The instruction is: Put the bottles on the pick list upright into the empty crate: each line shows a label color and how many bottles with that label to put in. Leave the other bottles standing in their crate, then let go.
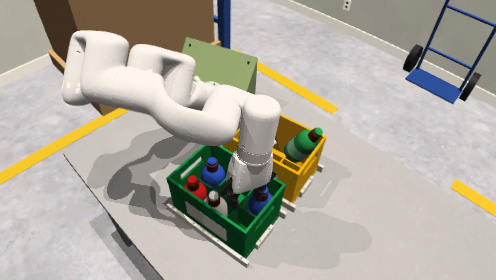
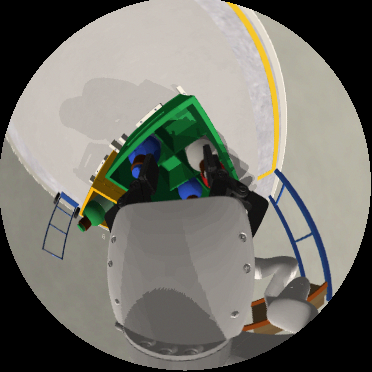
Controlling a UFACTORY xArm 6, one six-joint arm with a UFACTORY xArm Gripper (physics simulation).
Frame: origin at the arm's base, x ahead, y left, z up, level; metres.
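Seen in the pictures: gripper, fingertip midpoint: [image 1: 244,202] [image 2: 178,157].
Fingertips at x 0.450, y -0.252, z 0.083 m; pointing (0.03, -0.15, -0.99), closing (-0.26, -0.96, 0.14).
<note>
Pixels of each thing's top centre, then the offset from my fingertips to it. "*": a spot on its surface instead.
- white bottle, middle of its top: [image 2: 211,175] [image 1: 213,194] dx -0.090, dy -0.030, dz -0.035 m
- yellow crate, surface spot: [image 2: 106,174] * dx +0.025, dy +0.125, dz -0.023 m
- green bottle, middle of its top: [image 1: 309,125] [image 2: 89,234] dx -0.047, dy +0.310, dz +0.037 m
The green crate [image 1: 265,226] [image 2: 191,102] holds a red bottle [image 1: 195,190] [image 2: 204,172], a white bottle [image 1: 218,204] [image 2: 197,152] and two blue bottles, one at the back [image 1: 213,175] [image 2: 190,188] and one on the right [image 1: 258,204] [image 2: 146,148]. The yellow crate [image 1: 295,184] [image 2: 106,174] behind it holds a green bottle [image 1: 300,146] [image 2: 95,212] that leans to one side. My gripper [image 1: 252,190] [image 2: 178,157] is open and empty over the green crate, its fingers between the right blue bottle and the white bottle. The arm hides part of the yellow crate. No pick list shows.
White rails [image 1: 230,251] lie along the crates' bases. A green sloped block [image 1: 220,62] stands behind the arm. A large brown box [image 1: 145,25], a blue hand truck [image 1: 434,86] [image 2: 69,200] and yellow floor lines [image 1: 300,88] are farther off.
</note>
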